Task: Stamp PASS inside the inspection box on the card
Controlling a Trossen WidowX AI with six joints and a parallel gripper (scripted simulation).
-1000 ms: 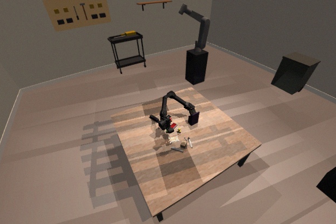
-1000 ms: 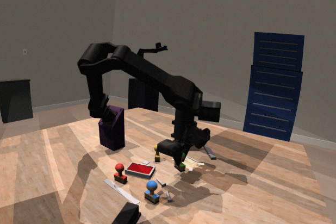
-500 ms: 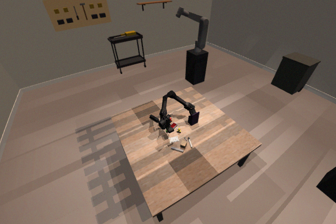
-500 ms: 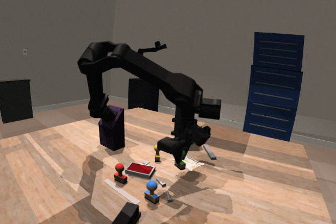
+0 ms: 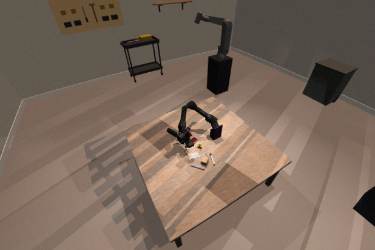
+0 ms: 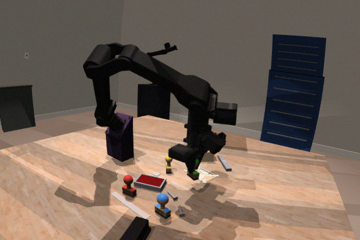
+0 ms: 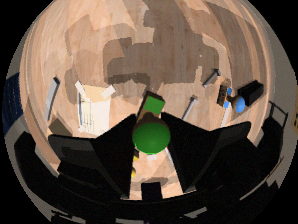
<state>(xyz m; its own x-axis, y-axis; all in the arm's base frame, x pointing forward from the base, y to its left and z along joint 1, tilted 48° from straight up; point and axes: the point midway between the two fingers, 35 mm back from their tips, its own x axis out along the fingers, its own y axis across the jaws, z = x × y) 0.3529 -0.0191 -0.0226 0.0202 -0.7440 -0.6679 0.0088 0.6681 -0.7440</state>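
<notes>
Now: the red ink pad 110 mm behind my gripper tip, 70 mm to the right of it and 60 mm below it. Also, from my gripper tip: yellow-knobbed stamp (120 mm behind, 40 mm to the left, 40 mm below); pale card (20 mm behind, 100 mm to the left, 70 mm below); green-knobbed stamp (right at my gripper tip).
</notes>
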